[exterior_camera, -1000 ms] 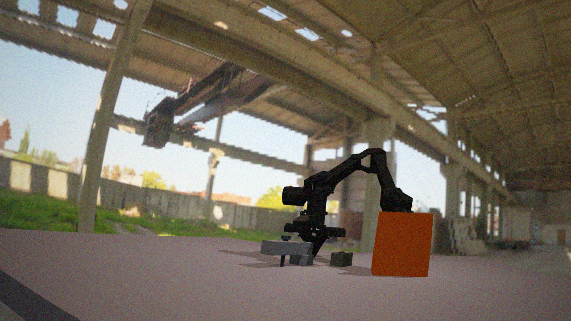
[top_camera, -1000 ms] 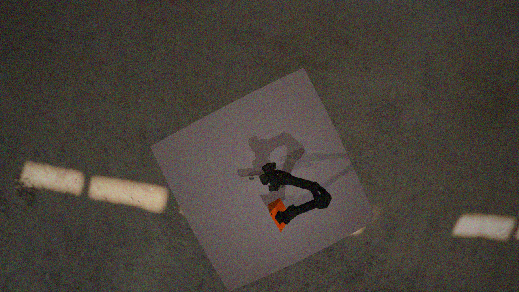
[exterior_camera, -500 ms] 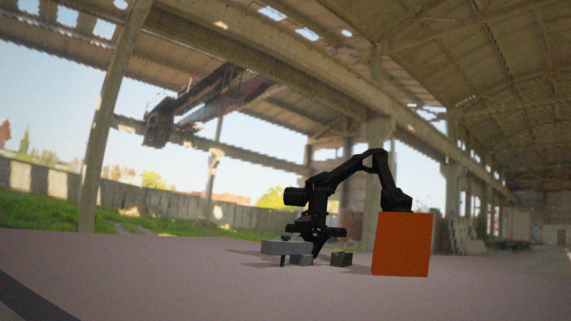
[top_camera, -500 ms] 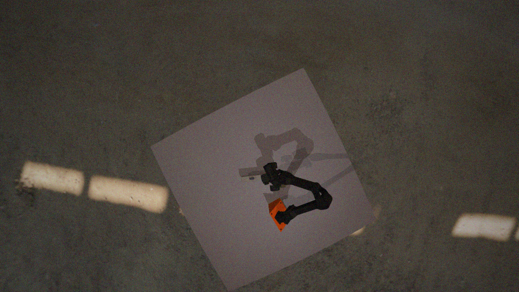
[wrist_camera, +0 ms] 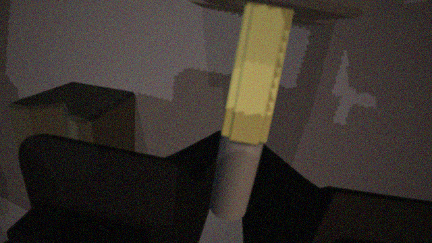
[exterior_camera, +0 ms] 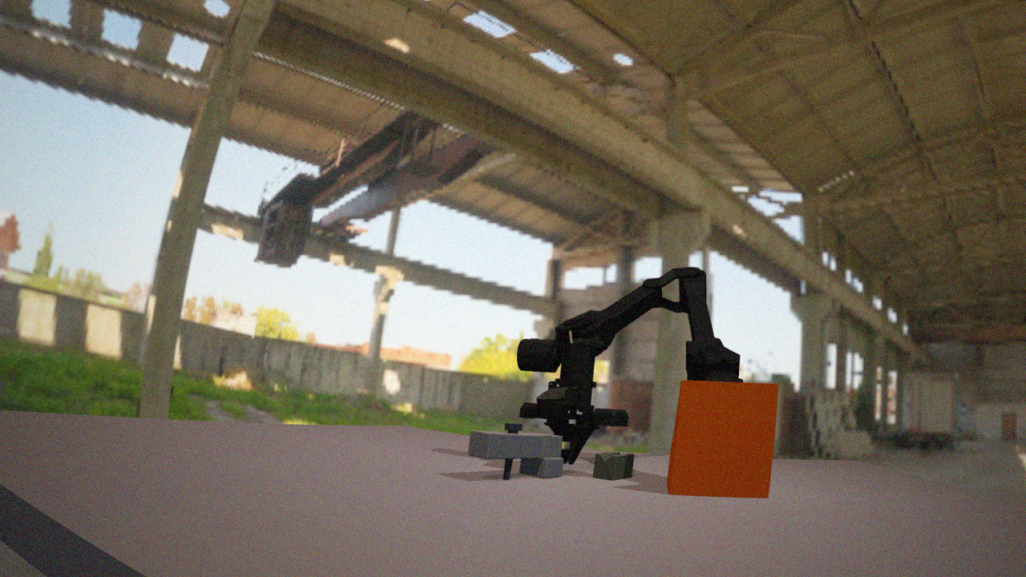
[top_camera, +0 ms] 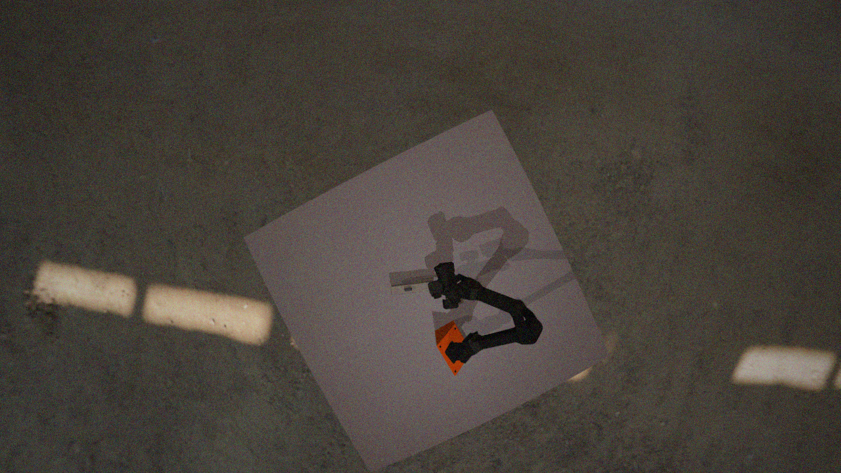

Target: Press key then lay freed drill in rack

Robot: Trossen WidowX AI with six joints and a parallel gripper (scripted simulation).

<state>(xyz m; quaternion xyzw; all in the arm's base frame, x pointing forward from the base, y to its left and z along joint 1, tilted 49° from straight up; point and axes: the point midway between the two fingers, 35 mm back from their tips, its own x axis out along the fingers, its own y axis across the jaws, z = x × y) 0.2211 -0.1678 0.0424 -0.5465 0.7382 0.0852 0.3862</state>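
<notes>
The yellow drill is 3 cm ahead of my gripper tip, 5 cm to the left of it and 3 cm above it. The rest, counted from my gripper tip: rack (8 cm behind, 2 cm to the left); grey fixture block (7 cm ahead, 12 cm to the left, 3 cm above); black key (8 cm ahead, 15 cm to the left, 4 cm above).
</notes>
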